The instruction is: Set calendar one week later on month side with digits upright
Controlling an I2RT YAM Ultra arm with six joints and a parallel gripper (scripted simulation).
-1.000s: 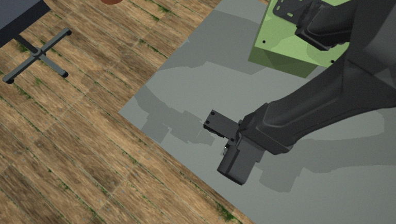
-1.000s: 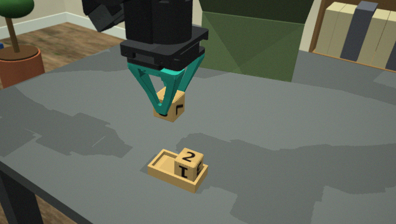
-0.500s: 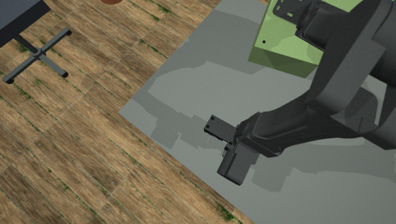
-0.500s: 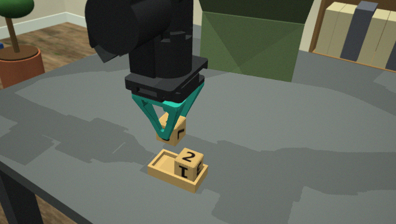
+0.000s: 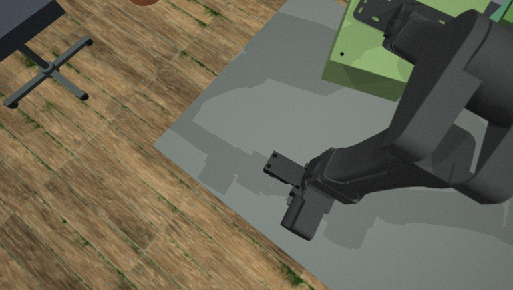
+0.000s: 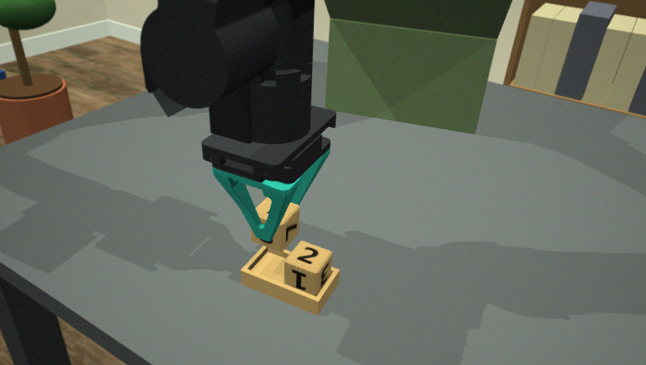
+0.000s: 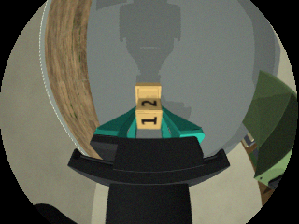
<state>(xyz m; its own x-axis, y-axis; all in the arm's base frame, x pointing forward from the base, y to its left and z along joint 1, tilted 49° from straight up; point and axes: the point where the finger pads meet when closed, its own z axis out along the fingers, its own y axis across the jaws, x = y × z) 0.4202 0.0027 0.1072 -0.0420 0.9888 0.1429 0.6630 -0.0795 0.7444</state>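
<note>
Right now my hand is 6 cm above the tray and 2 cm to the right of it.
</note>
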